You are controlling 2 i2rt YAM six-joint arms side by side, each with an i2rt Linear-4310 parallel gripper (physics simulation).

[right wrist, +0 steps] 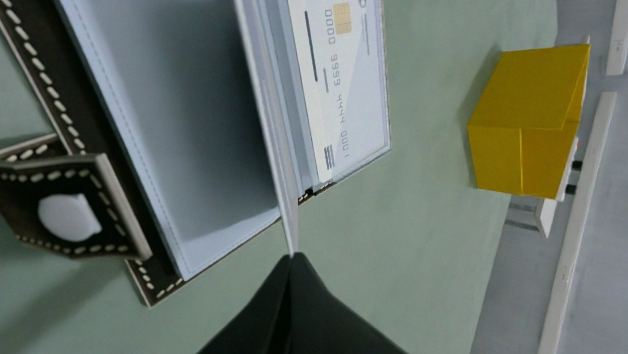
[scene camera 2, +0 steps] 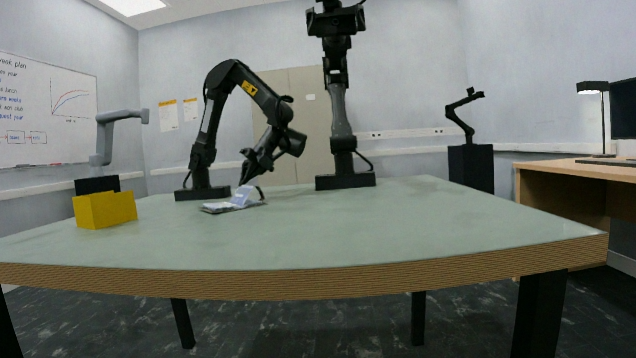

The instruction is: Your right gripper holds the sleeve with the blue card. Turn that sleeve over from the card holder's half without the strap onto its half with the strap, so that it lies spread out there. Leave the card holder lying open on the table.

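Note:
The card holder (scene camera 2: 214,207) (right wrist: 47,82) lies open on the table. Its strap (scene camera 2: 260,193) (right wrist: 70,215), with a white round fastener, sticks up at the outer edge of the half that shows at the left of the right wrist view. My right gripper (scene camera 2: 242,184) (right wrist: 295,270) is shut on the corner of a thin sleeve (scene camera 2: 242,196) (right wrist: 272,130), which stands raised near the fold, seen almost edge-on in the wrist view. The blue card's face is hidden there. A sleeve with a white card (right wrist: 345,95) lies on the strapless half. My left gripper (scene camera 2: 335,22) is open, high above the table.
A yellow box-like holder (scene camera 2: 105,210) (right wrist: 530,120) stands on the green table (scene camera 2: 320,240) (right wrist: 400,260), at the left in the scene view. The left arm's base (scene camera 2: 345,180) stands at the table's back edge, to the right of the card holder.

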